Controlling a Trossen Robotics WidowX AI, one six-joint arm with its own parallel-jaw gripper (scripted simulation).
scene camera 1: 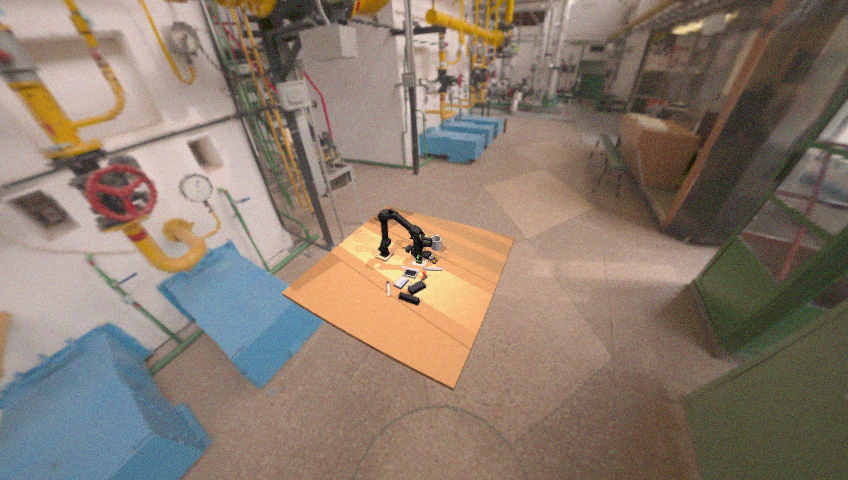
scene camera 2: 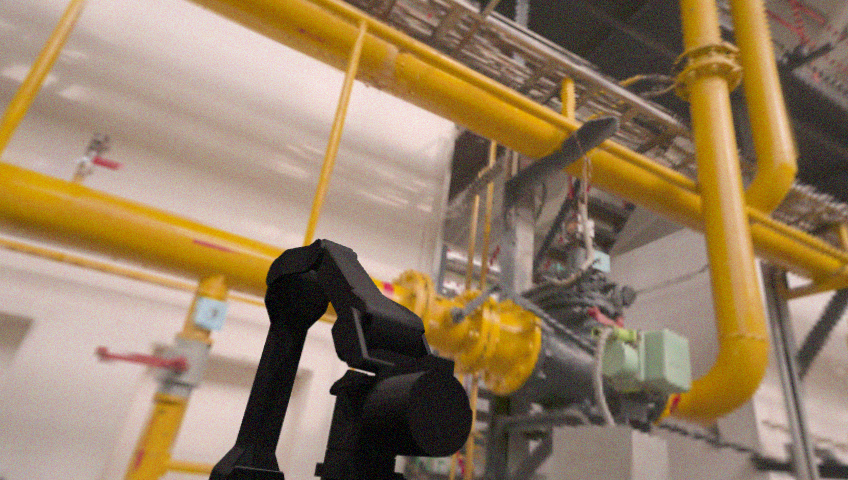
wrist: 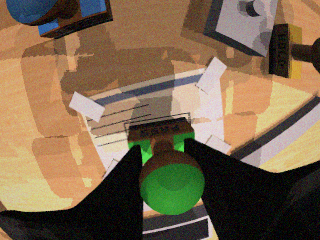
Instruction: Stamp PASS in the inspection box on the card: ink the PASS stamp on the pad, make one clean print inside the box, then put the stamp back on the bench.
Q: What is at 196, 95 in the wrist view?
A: A white card.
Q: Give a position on a green-knobbed stamp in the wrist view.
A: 171, 182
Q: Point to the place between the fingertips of my gripper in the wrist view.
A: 162, 148
